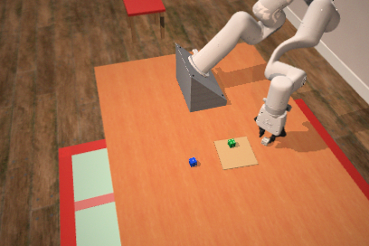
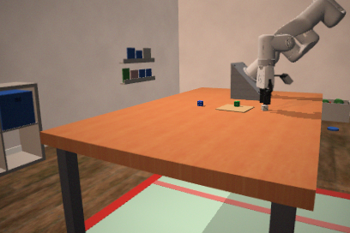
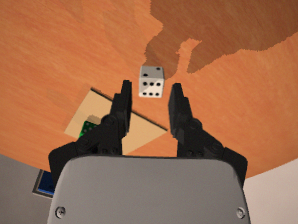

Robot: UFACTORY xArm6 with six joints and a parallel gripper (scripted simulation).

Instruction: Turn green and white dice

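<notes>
The white die lies 4 cm below my hand. From my hand the other things lie so: tan mat 14 cm to the right, 5 cm below, 1 cm behind; then green die 13 cm to the right, 4 cm behind, 3 cm below; then blue die 31 cm to the right, 4 cm below, 3 cm behind.
</notes>
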